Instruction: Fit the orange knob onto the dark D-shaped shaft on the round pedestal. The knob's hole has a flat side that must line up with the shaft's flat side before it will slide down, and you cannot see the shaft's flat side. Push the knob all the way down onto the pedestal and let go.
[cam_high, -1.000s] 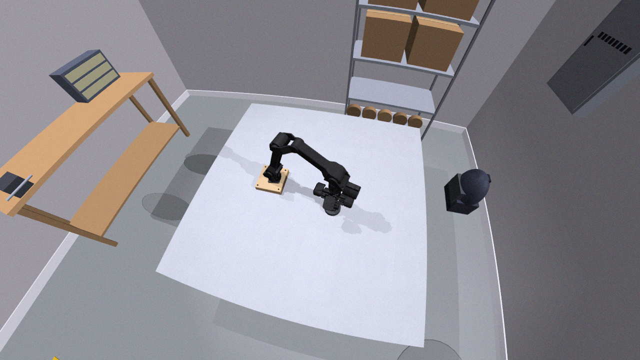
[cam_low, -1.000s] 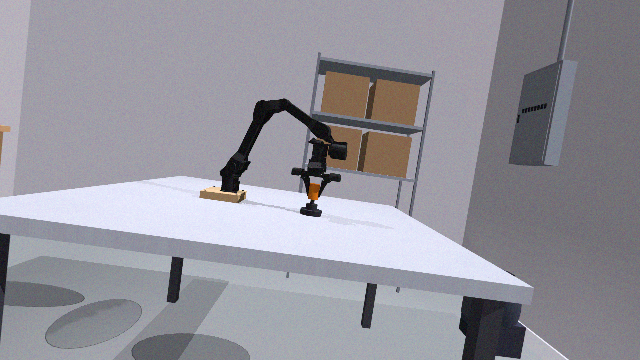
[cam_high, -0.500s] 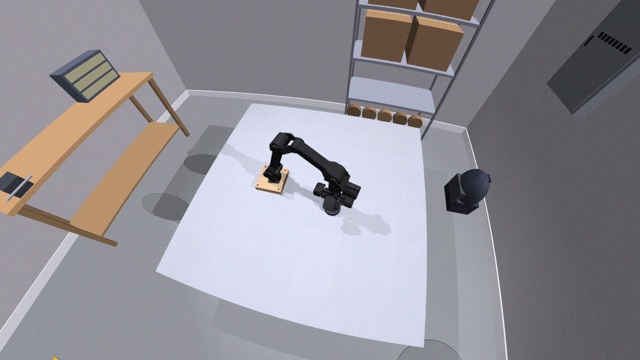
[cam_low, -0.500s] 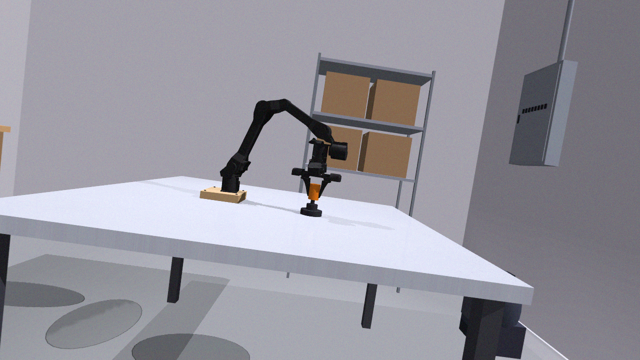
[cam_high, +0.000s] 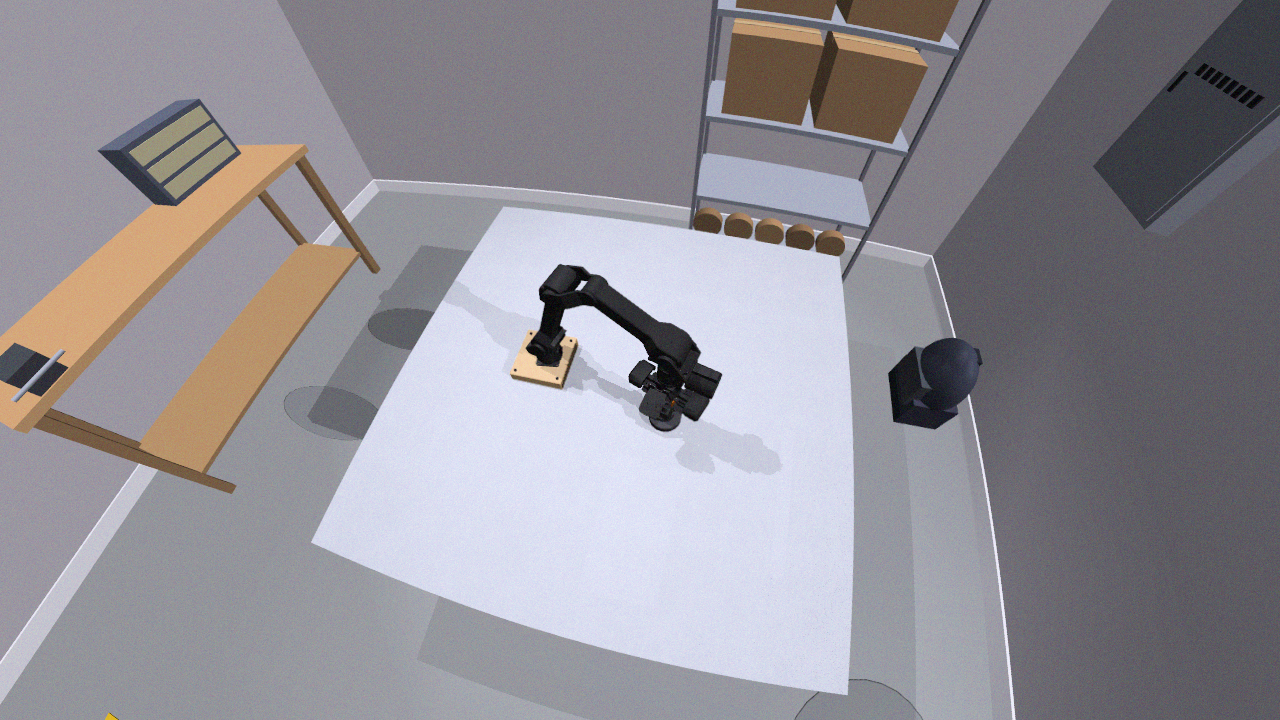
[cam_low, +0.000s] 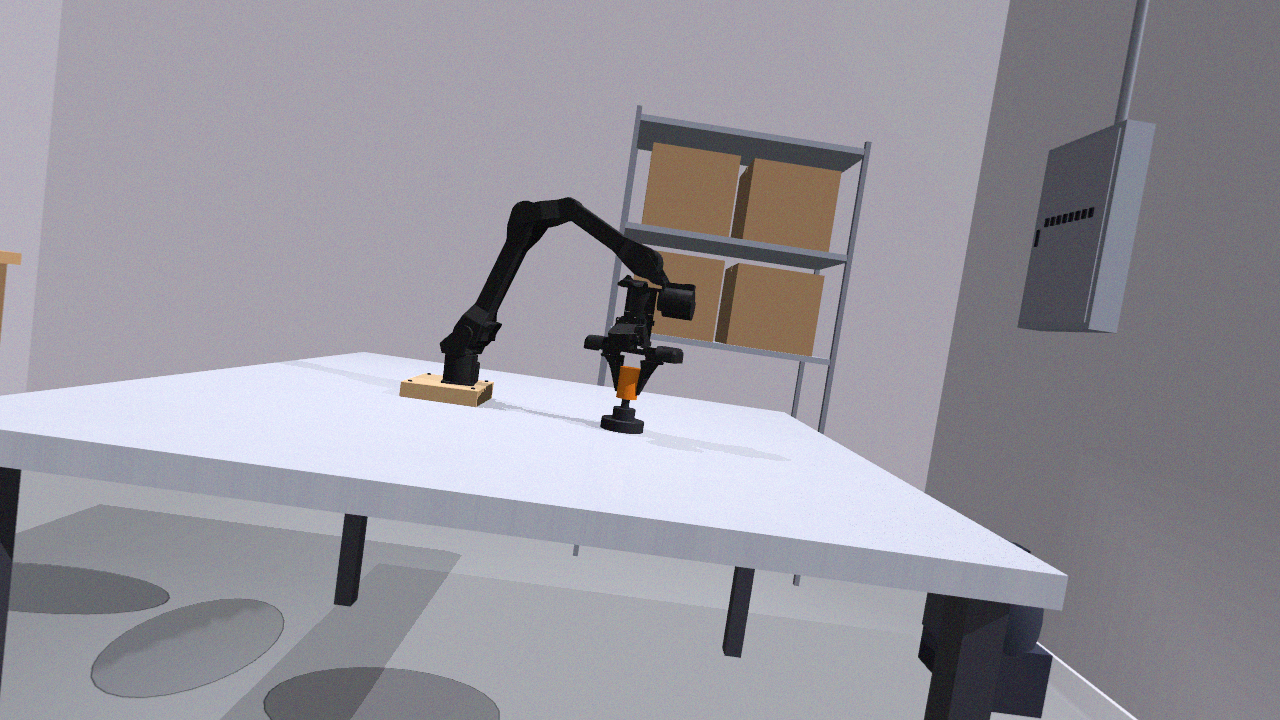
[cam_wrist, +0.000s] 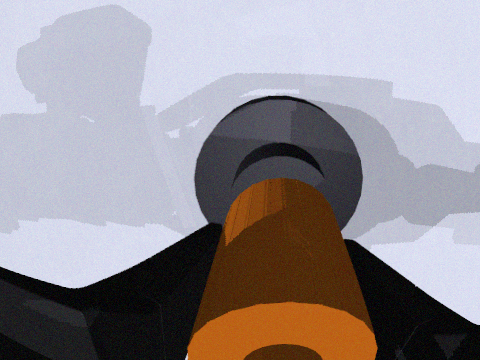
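Right now my gripper tip is 20 mm below the orange knob. Also, from my gripper tip: dark round pedestal: 40 mm below.
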